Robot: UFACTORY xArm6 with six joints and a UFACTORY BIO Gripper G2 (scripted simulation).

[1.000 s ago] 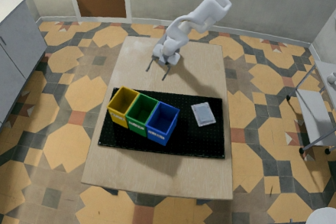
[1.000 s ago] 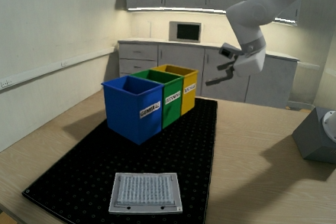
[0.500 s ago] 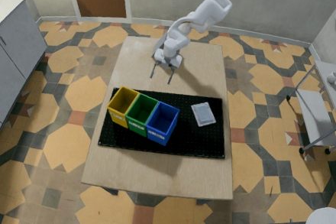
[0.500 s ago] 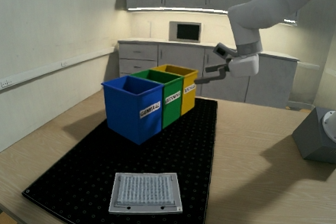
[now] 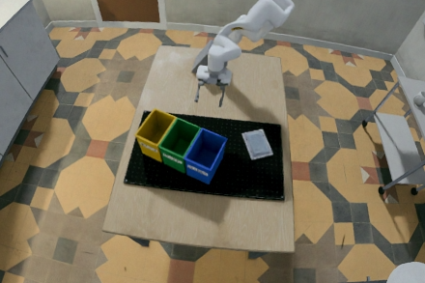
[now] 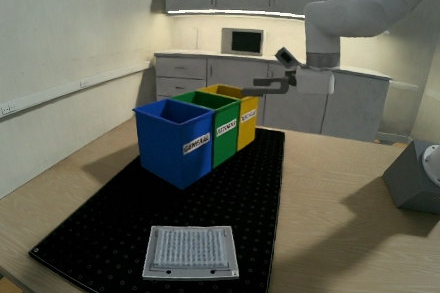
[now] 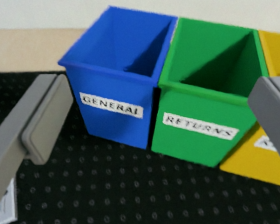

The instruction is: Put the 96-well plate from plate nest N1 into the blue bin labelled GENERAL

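Right now the clear 96-well plate is 28 cm to the left of my hand, 24 cm below it and 2 cm ahead of it. From my hand the other things lie so: green bin 18 cm ahead, 17 cm below, 9 cm to the right; then yellow bin 22 cm to the right, 17 cm below, 15 cm ahead; then blue general bin 21 cm ahead, 17 cm below, 4 cm to the left.
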